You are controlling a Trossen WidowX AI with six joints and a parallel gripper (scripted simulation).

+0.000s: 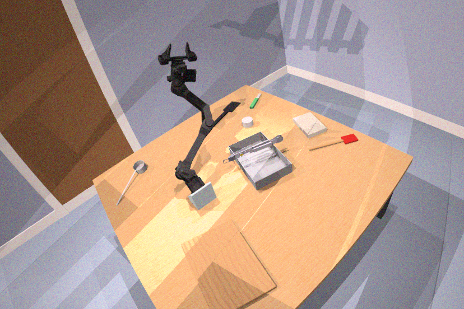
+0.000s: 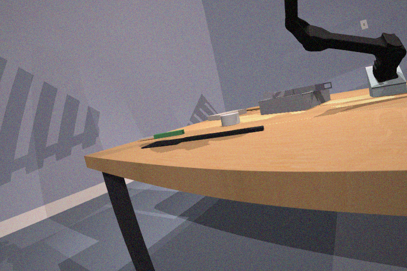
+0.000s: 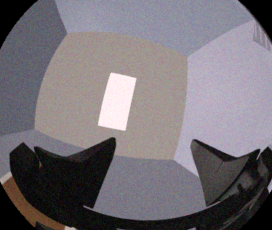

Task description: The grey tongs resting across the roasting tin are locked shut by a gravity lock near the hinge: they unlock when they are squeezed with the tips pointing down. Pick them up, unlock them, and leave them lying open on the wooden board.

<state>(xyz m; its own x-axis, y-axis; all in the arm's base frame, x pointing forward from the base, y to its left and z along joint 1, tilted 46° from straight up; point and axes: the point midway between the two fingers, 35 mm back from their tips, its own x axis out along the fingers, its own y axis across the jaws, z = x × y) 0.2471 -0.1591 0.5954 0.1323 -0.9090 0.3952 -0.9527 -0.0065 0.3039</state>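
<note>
My gripper tip is now 4 cm short of the grey roasting tin, 35 cm to the left of it and 58 cm above it. Also, from my gripper tip: green-handled tool (46 cm ahead, 7 cm to the left, 61 cm below); black spatula (24 cm ahead, 14 cm to the left, 61 cm below); white round cup (24 cm ahead, 8 cm to the right, 60 cm below).
</note>
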